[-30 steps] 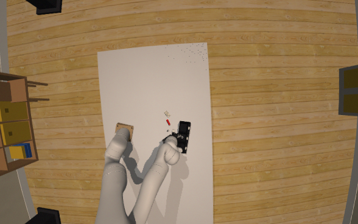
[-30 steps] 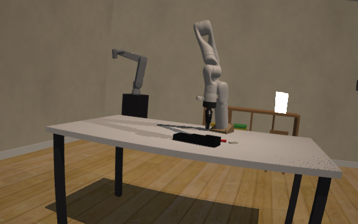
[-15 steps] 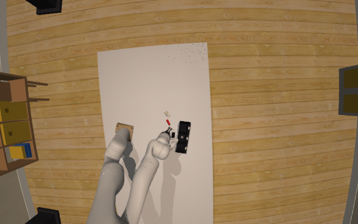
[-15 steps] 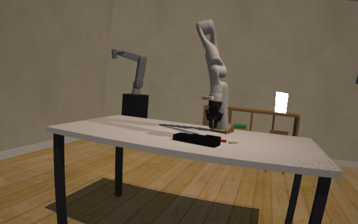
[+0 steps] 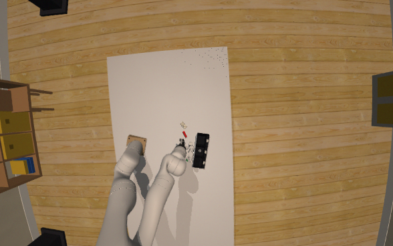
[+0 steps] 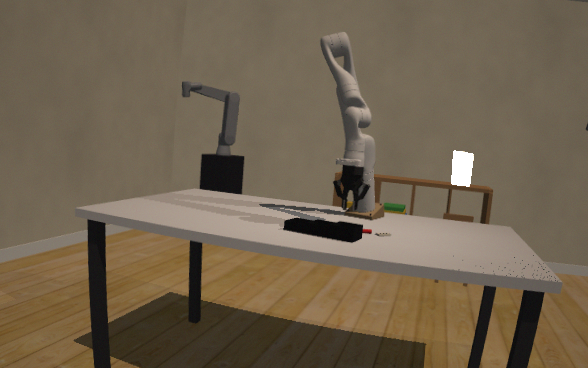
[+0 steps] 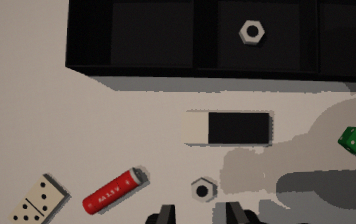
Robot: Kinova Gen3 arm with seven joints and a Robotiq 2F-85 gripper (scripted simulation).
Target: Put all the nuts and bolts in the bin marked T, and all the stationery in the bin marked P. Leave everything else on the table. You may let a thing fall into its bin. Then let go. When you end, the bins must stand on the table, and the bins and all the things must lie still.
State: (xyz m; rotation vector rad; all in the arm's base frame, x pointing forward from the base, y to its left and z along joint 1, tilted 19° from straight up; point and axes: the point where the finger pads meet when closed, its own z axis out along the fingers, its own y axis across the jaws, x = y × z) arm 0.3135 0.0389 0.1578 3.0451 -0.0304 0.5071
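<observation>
Right now the black eraser is 5 cm ahead of my hand, 2 cm to the right of it and 8 cm below it. Also, from my hand: black double bin: 13 cm ahead, 5 cm to the right, 7 cm below; red battery: 7 cm to the left, 8 cm below; green die: 3 cm ahead, 12 cm to the right, 8 cm below.
</observation>
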